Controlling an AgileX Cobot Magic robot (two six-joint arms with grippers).
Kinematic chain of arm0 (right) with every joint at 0, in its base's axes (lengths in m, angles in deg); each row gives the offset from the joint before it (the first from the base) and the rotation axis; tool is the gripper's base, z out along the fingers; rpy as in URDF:
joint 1: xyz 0 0 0.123 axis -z
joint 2: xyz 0 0 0 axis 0.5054 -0.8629 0
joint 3: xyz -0.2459 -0.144 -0.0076 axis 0.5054 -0.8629 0
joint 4: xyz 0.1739 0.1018 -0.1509 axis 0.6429 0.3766 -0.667
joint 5: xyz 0 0 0 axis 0.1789 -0.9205 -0.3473
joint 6: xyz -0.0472 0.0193 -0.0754 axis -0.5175 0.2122 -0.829
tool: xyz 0 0 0 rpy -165.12 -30.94 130.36
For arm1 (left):
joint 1: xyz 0 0 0.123 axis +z
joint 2: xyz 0 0 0 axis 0.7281 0.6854 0
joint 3: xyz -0.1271 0.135 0.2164 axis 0.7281 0.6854 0
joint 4: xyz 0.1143 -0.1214 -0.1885 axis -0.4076 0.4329 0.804
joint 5: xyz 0 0 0 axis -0.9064 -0.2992 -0.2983
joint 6: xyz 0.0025 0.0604 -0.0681 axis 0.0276 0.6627 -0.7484
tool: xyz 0 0 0 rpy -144.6 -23.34 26.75
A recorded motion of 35 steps. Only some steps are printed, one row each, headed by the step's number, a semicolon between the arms.
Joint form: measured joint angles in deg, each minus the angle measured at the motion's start. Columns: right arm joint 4, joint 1, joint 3, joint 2, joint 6, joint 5; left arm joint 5, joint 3, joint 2, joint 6, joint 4, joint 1.
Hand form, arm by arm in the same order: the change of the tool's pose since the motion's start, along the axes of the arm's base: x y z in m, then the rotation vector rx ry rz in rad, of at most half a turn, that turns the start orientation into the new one. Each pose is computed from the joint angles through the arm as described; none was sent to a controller.
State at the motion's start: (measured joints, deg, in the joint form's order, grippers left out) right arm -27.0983 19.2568 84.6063 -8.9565 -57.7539 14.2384; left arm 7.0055 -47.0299 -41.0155 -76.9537 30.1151 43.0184
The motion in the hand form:
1: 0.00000 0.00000 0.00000 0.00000 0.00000 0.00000; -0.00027 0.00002 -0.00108 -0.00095 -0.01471 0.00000
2: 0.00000 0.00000 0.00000 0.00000 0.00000 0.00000; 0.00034 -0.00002 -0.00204 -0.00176 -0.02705 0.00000
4: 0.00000 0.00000 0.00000 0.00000 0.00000 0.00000; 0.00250 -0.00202 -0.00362 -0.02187 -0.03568 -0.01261
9: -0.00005 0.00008 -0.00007 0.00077 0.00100 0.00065; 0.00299 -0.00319 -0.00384 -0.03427 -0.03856 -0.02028
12: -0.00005 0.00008 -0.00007 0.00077 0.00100 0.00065; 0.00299 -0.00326 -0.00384 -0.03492 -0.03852 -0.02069
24: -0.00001 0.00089 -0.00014 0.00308 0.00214 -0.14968; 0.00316 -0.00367 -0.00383 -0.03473 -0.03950 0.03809
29: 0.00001 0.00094 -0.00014 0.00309 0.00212 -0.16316; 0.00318 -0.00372 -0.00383 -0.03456 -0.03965 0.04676
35: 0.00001 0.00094 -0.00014 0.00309 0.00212 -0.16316; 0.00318 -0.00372 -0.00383 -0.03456 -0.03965 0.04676
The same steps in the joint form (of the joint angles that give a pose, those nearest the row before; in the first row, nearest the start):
1: 0.00 0.00 0.00 0.00 0.00 0.00; 0.66 0.40 -0.58 0.00 0.00 0.00
2: 0.00 0.00 0.00 0.00 0.00 0.00; 1.47 0.83 -0.91 0.00 0.00 0.00
4: 0.00 0.00 0.00 0.00 0.00 0.00; 2.72 1.53 -0.93 0.00 1.33 0.00
9: 0.06 0.00 0.00 0.00 0.00 -0.05; 3.09 1.68 -0.93 0.00 2.15 0.00
12: 0.06 0.00 0.00 0.00 0.00 -0.05; 3.09 1.69 -0.93 0.00 2.20 0.00
24: 0.23 8.71 0.00 0.00 0.00 -0.10; 3.09 1.68 -0.92 0.00 2.26 3.40
29: 0.23 9.48 0.00 0.00 0.00 -0.10; 3.09 1.68 -0.93 0.00 2.27 3.90
35: 0.23 9.48 0.00 0.00 0.00 -0.10; 3.09 1.68 -0.93 0.00 2.27 3.90

